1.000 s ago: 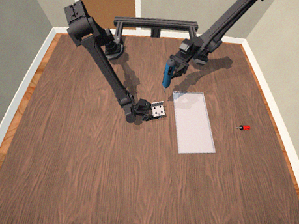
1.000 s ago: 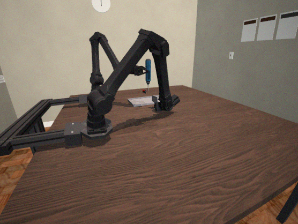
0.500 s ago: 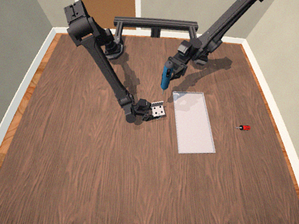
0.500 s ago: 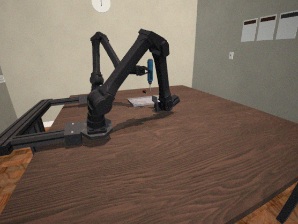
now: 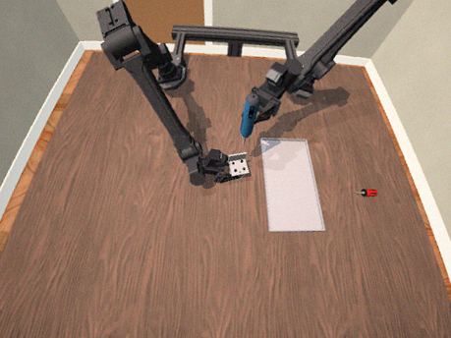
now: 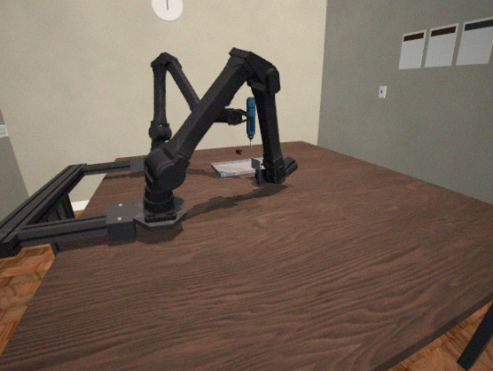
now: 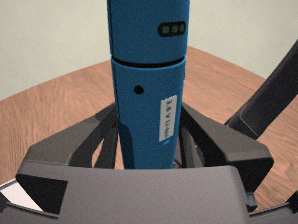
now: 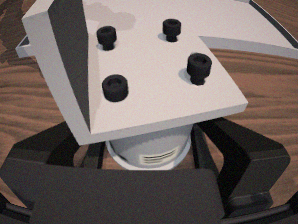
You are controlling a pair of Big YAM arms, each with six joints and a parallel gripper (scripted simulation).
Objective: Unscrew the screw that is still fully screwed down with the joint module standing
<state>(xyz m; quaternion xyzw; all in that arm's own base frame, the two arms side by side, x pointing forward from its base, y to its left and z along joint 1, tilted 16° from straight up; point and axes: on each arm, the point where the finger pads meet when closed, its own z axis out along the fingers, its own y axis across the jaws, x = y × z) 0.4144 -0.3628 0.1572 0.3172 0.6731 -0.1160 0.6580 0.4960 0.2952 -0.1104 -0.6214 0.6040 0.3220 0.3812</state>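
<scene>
Right now the joint module body is 1 cm above my right hand. The rest, counted from my right hand: bracket: 5 cm above; flat tray: 23 cm to the left, 3 cm ahead, 2 cm below; small red-handled screwdriver: 57 cm to the left, 7 cm ahead, 1 cm below.
</scene>
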